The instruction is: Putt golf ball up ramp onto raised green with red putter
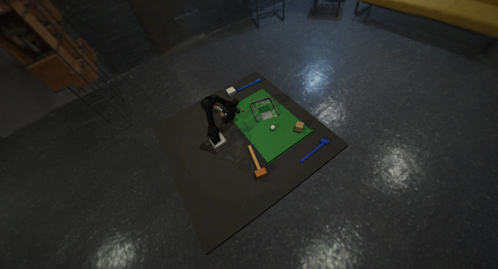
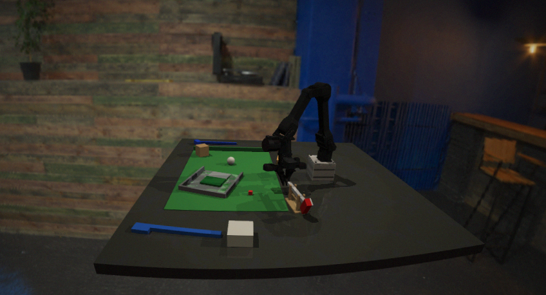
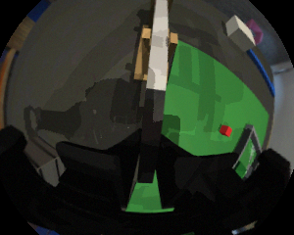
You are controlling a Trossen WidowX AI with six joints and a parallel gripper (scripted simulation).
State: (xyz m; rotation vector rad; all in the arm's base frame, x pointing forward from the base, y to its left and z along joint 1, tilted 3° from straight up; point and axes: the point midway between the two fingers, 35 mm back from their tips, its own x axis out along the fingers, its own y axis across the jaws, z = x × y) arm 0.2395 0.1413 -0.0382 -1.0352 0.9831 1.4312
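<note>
My gripper tip is now 2 cm past the red putter, 11 cm to the right of it and 3 cm below it. Also, from my gripper tip: small red marker 16 cm ahead, 2 cm to the left, 2 cm below; green mat 24 cm ahead, 22 cm to the right, 3 cm below; wooden rack 1 cm behind, 13 cm to the left.
</note>
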